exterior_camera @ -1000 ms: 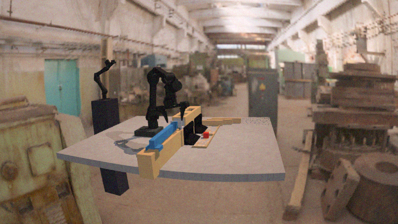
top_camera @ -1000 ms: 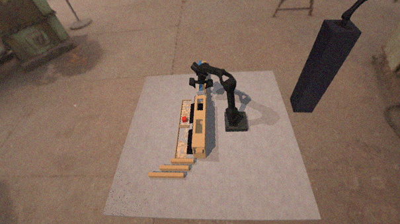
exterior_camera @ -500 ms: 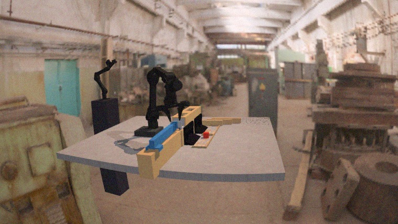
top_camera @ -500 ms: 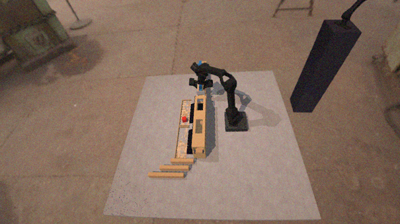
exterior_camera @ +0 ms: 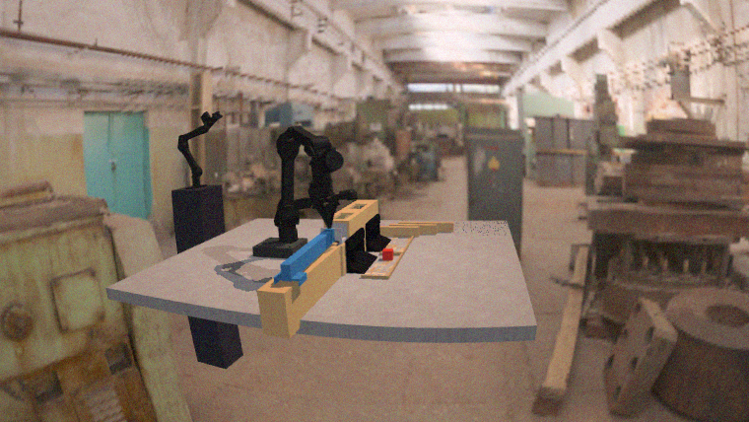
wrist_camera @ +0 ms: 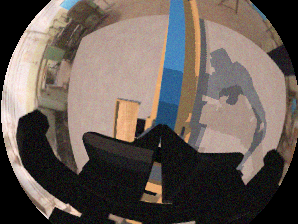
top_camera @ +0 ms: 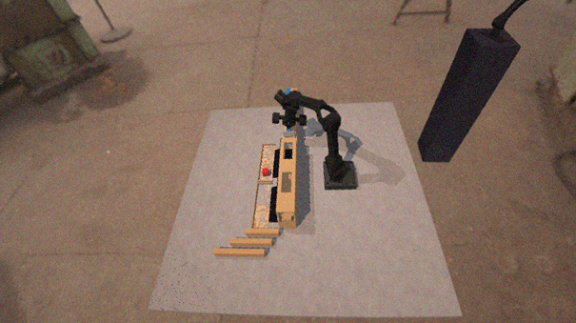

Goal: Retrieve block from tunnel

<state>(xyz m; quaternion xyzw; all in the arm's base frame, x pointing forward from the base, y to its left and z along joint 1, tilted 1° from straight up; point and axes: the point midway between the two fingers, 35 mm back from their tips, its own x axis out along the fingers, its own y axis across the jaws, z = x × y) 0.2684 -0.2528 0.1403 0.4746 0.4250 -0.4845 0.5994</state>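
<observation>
My gripper tip is now 120 mm short of the red block, 220 mm to the right of it and 130 mm above it. Round my gripper tip: covered tunnel (20 mm ahead, 70 mm to the left, 80 mm below).
</observation>
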